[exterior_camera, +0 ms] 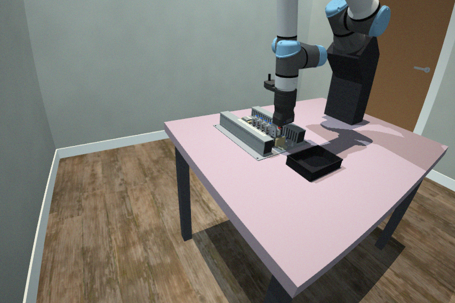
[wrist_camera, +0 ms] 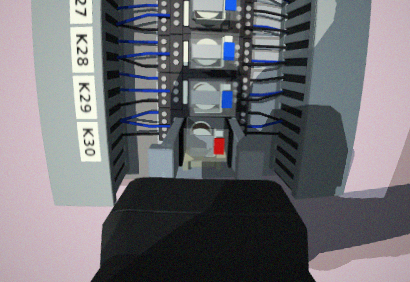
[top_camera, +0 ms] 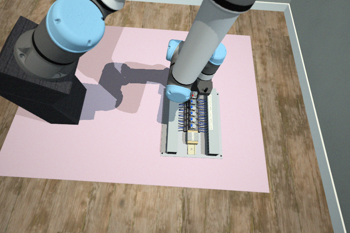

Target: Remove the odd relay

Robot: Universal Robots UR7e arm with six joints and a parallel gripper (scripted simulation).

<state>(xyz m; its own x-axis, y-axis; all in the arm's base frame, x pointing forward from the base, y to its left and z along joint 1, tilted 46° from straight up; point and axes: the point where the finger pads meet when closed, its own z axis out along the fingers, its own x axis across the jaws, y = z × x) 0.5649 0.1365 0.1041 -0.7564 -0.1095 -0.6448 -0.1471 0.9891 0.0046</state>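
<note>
Now: the red-button relay 1 cm below my hand. The rest, counted from my hand: black parts tray: 5 cm behind, 17 cm to the left, 4 cm below; grey relay panel: 2 cm ahead, 10 cm to the right, 3 cm below.
</note>
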